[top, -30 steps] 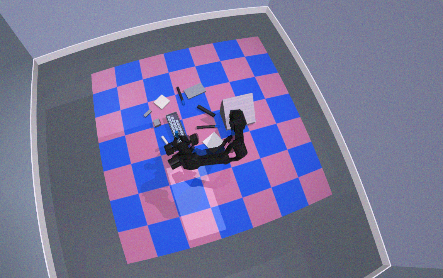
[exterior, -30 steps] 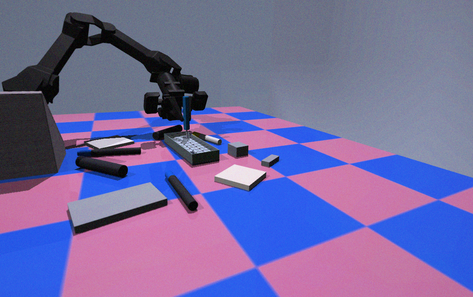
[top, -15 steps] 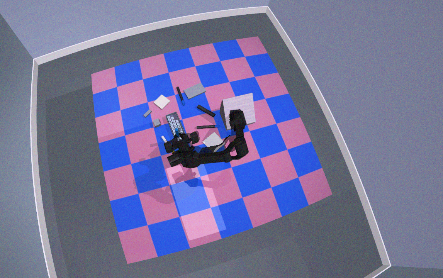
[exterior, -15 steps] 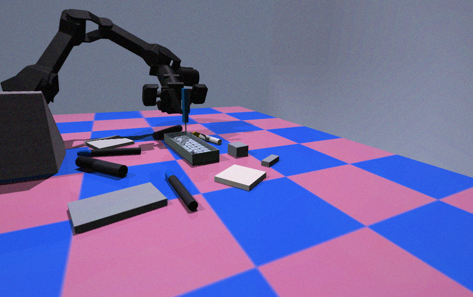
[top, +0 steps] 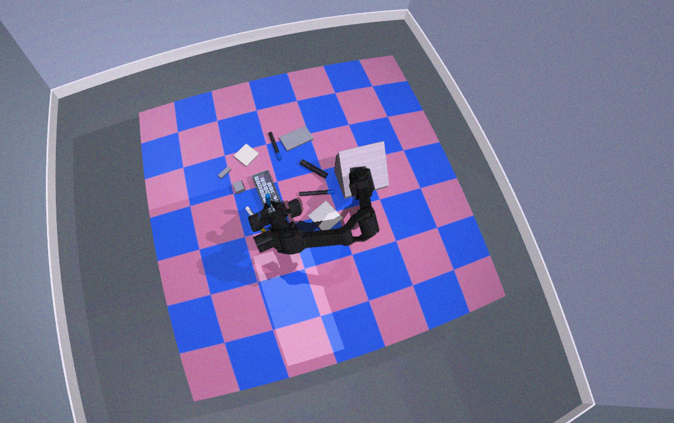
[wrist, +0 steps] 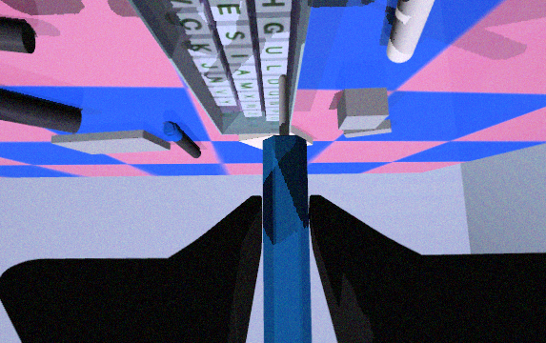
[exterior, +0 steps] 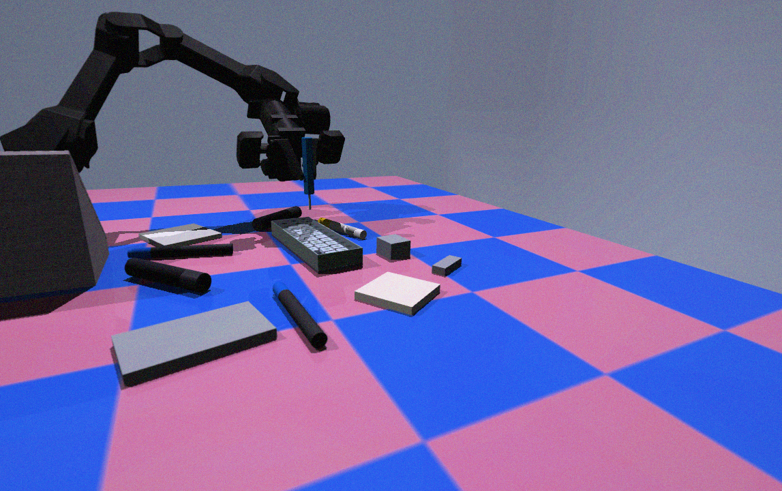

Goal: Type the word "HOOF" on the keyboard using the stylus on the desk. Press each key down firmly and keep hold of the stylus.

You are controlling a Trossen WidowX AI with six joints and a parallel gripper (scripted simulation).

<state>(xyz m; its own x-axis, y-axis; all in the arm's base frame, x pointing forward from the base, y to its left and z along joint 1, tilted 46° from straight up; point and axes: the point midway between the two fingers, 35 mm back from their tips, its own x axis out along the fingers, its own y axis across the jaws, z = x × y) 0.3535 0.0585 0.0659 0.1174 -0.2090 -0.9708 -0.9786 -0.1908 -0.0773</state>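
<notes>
Right now my gripper tip is 100 mm above the white-and-yellow marker, 50 mm short of it and 30 mm to the right of it. Also, from my gripper tip: white pad (270 mm to the right, 100 mm below, 50 mm ahead); stylus tip (50 mm below); blue stylus (10 mm below).
</notes>
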